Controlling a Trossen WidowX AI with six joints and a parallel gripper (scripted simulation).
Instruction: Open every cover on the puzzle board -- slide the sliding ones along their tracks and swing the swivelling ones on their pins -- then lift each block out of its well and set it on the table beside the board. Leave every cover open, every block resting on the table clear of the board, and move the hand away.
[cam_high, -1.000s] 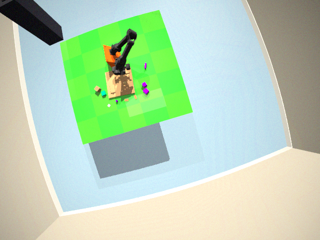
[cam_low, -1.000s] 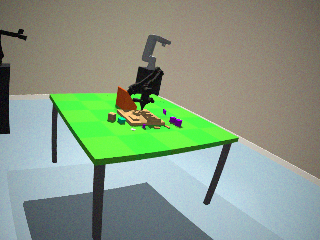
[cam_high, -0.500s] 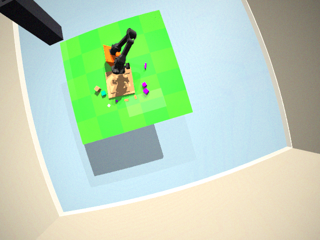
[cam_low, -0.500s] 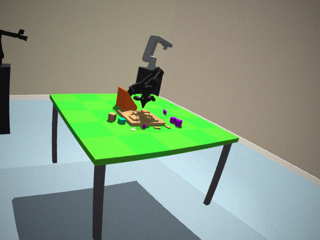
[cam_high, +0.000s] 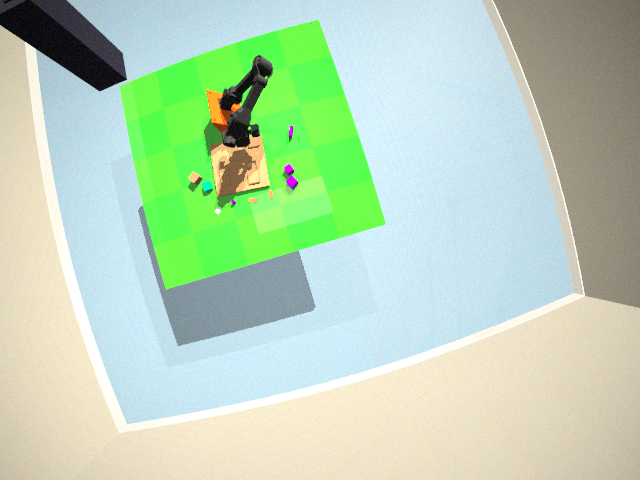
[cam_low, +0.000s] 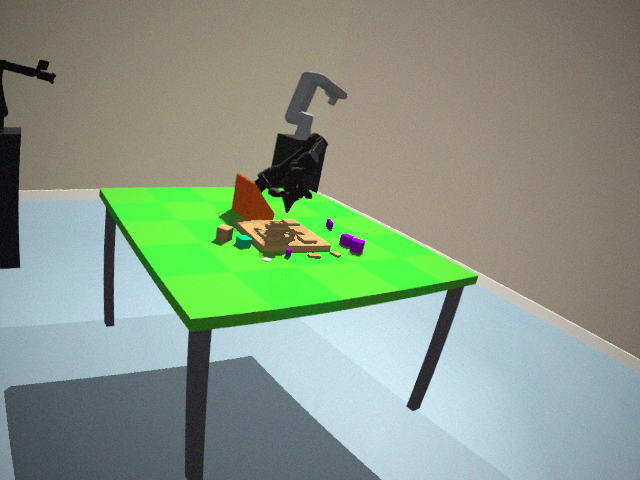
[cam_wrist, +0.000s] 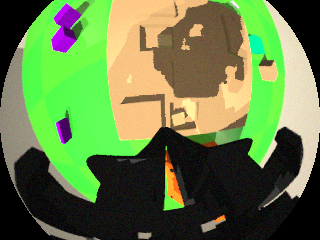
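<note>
My gripper tip is 100 mm short of the tan puzzle board, 70 mm to the left of it and 50 mm above it. Round my gripper tip: teal block (290 mm to the right, 160 mm ahead, 60 mm below); then purple stick (240 mm to the left, 50 mm below, 10 mm ahead); then tan cube (340 mm to the right, 90 mm ahead, 50 mm below).
</note>
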